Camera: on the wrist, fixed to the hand. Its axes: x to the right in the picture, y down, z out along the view.
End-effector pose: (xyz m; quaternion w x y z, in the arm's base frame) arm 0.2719 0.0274 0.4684 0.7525 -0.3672 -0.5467 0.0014
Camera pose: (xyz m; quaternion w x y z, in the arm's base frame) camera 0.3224 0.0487 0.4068 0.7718 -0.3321 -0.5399 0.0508
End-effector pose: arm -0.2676 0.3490 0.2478 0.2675 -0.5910 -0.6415 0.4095
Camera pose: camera -0.1950 0.3334 0.2119 0.2927 -0.5857 -0.6040 0.4544
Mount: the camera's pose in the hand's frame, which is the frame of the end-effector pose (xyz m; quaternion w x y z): -0.0217 0.0699 -0.0380 0.9980 0.0605 -0.0025 0.0205
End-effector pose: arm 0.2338 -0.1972 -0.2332 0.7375 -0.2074 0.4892 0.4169
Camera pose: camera 0.1520 -0.1937 -0.2232 0.7412 -0.1513 0.5158 0.4021
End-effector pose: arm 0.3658 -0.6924 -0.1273 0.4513 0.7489 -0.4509 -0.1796
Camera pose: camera 0.3441 -0.6677 -0.0517 0.4076 0.7649 -0.4773 -0.1446
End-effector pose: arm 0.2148 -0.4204 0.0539 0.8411 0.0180 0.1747 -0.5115
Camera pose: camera 0.2559 -0.3606 0.0146 0.8492 0.0712 0.1409 -0.5038
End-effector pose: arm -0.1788 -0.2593 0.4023 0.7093 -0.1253 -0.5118 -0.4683
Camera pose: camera -0.1011 -0.2356 0.3882 0.7237 -0.0938 -0.5383 -0.4215
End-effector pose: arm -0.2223 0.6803 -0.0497 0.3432 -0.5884 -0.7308 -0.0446
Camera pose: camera -0.1414 0.6657 -0.0565 0.3772 -0.5815 -0.7208 0.0082
